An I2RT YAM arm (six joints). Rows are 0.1 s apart.
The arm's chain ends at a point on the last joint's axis. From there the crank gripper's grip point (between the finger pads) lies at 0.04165 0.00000 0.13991 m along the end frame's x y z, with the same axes.
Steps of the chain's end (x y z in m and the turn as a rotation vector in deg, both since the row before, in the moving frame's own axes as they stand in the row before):
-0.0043, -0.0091, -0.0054, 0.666, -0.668, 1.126
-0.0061, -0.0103, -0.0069, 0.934, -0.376, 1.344
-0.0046, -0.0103, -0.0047, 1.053, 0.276, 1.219
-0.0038, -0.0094, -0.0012, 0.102, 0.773, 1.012
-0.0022, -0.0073, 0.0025, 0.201, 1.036, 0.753
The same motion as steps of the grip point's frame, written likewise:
-0.0059, -0.0099, -0.0049, 0.666, -0.668, 1.126
-0.0070, -0.0116, -0.0066, 0.934, -0.376, 1.344
-0.0039, -0.0120, -0.0049, 1.053, 0.276, 1.219
-0.0019, -0.0089, -0.0018, 0.102, 0.773, 1.012
0.0003, -0.0072, 0.0017, 0.201, 1.036, 0.753

